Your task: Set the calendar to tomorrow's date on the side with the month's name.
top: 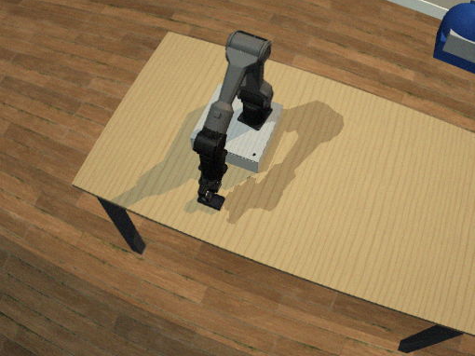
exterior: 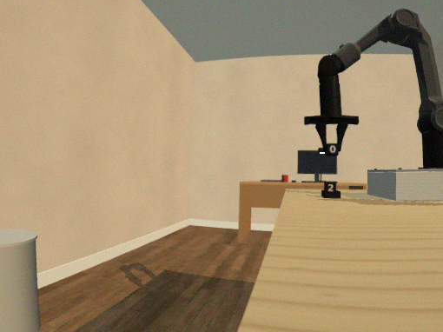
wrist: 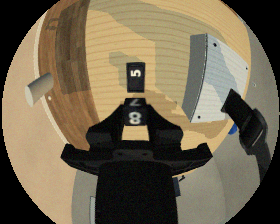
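The black calendar cube lies 40 mm to the right of my hand and 100 mm below it. From my hand the other things lie so: calendar tray: 20 mm to the right, 120 mm below.
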